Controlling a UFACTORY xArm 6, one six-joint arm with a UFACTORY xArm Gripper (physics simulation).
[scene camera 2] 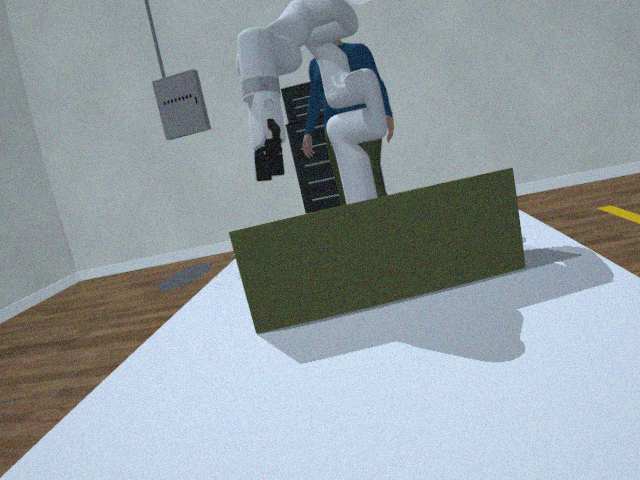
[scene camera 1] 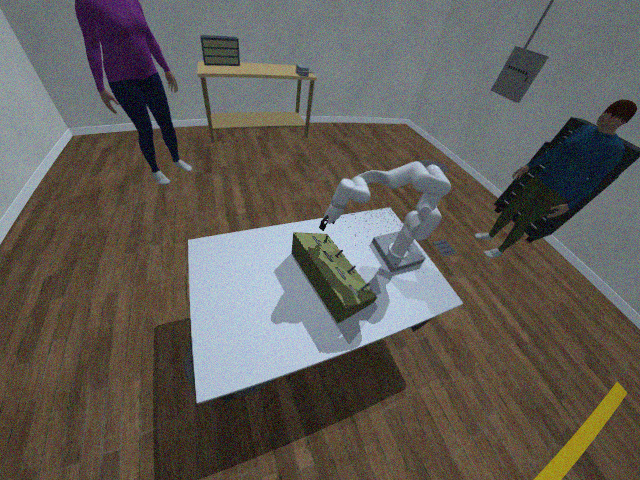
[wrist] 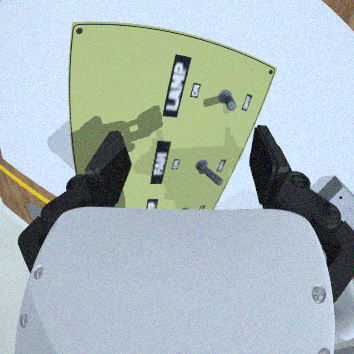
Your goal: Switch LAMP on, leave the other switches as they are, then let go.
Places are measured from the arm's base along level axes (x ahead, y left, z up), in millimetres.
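Pixels of known places: gripper, fingertip midpoint: (scene camera 2: 270, 178) (scene camera 1: 326, 225) (wrist: 187, 144); arm's base at its link origin: (scene camera 1: 398, 250).
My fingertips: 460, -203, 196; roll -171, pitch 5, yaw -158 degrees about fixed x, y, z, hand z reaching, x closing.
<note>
Ahead of a thing's pixels: the offset from my fingertips to its top centre, as dx, dy, dz. Level surfaces: height alone.
The green switch box (scene camera 1: 316, 276) (scene camera 2: 382, 253) (wrist: 115, 70) stands on the white table. In the wrist view the LAMP label @[+36, -8, -118] (wrist: 177, 86) is at the top, with ON left and OFF right of the LAMP lever @[-33, -13, -106] (wrist: 227, 100). This lever looks tipped to the ON side; its lean differs from that of the FAN lever @[-53, +106, -118] (wrist: 209, 172), which points toward OFF. The other levers are mostly hidden there, and scene camera 2 faces the box's back. My gripper (scene camera 1: 324, 224) (scene camera 2: 270, 176) (wrist: 187, 144) is open and empty, raised above the box's LAMP end, apart from the levers.
The arm's base (scene camera 1: 398, 255) stands on the table @[dz -250] (scene camera 1: 232, 310) beside the box's lever side. A person in purple (scene camera 1: 121, 46) stands at the back left; another in blue (scene camera 1: 586, 155) is at the right. A wooden bench (scene camera 1: 253, 69) stands by the back wall.
</note>
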